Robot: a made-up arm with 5 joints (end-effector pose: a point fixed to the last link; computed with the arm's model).
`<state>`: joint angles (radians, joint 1 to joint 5).
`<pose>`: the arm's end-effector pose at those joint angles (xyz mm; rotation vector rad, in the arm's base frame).
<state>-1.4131 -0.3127 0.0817 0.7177 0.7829</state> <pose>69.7 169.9 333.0 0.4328 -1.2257 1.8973</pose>
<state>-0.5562 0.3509 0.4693 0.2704 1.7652</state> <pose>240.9 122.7 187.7 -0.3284 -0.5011 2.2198</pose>
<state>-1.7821 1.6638 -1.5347 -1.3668 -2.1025</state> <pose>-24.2 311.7 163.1 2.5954 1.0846 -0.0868</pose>
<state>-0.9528 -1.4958 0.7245 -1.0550 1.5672</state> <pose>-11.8 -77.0 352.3 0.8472 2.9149 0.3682</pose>
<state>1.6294 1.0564 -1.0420 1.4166 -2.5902</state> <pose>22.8 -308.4 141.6 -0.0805 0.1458 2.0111</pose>
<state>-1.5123 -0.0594 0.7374 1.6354 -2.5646</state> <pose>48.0 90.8 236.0 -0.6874 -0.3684 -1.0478</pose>
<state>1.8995 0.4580 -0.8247 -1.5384 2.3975</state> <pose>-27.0 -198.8 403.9 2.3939 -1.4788 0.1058</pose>
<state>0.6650 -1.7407 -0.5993 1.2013 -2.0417</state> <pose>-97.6 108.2 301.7 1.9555 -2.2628 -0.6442</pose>
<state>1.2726 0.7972 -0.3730 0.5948 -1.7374</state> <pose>132.7 -298.6 160.1 0.2120 -0.8074 -2.9458</pose>
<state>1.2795 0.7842 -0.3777 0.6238 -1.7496</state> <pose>130.2 -298.0 163.1 0.2110 -0.7952 -2.9682</pose>
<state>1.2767 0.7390 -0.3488 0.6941 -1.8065</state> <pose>128.9 -290.7 169.5 0.2152 -0.7231 -3.0400</pose>
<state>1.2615 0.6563 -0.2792 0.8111 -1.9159</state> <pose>128.7 -274.8 179.5 -0.2004 0.5465 3.0028</pose>
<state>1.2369 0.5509 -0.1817 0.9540 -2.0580</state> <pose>128.3 -252.1 191.5 -0.1538 0.3310 2.9184</pose>
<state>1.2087 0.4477 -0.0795 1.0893 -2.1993</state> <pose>127.1 -227.7 202.5 -0.0805 0.1407 2.8224</pose>
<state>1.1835 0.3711 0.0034 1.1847 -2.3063</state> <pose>125.8 -208.3 210.0 -0.0090 0.0135 2.7447</pose>
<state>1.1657 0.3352 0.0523 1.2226 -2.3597</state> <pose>125.8 -198.1 212.6 0.0317 -0.0443 2.7086</pose>
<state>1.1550 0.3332 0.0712 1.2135 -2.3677</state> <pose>127.3 -195.9 211.5 0.0385 -0.0528 2.7111</pose>
